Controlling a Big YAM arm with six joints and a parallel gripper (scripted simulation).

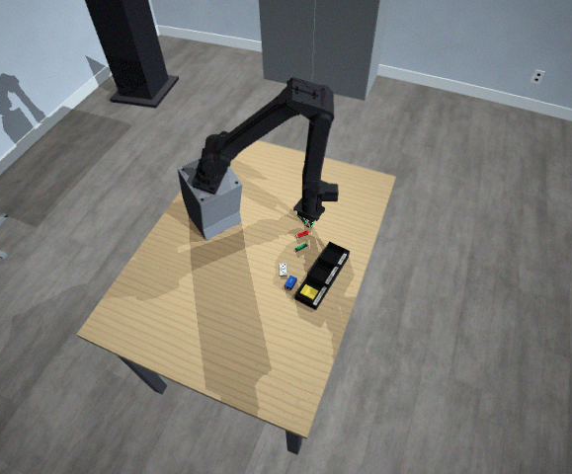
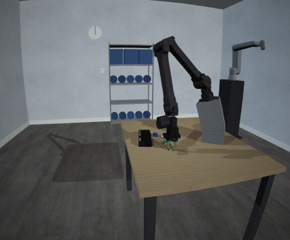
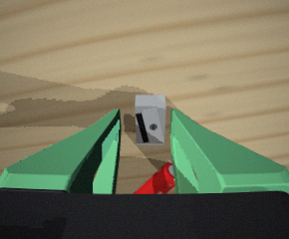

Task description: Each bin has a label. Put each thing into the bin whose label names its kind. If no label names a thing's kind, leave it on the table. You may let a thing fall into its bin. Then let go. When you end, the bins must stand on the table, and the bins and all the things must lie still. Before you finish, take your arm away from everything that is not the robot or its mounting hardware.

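Right now my hand is right at the grey-white piece. From my hand the other things lie so: red piece 10 mm behind, 60 mm to the right; white domino 40 mm behind, 220 mm to the right, 10 mm below; green piece 110 mm to the right.
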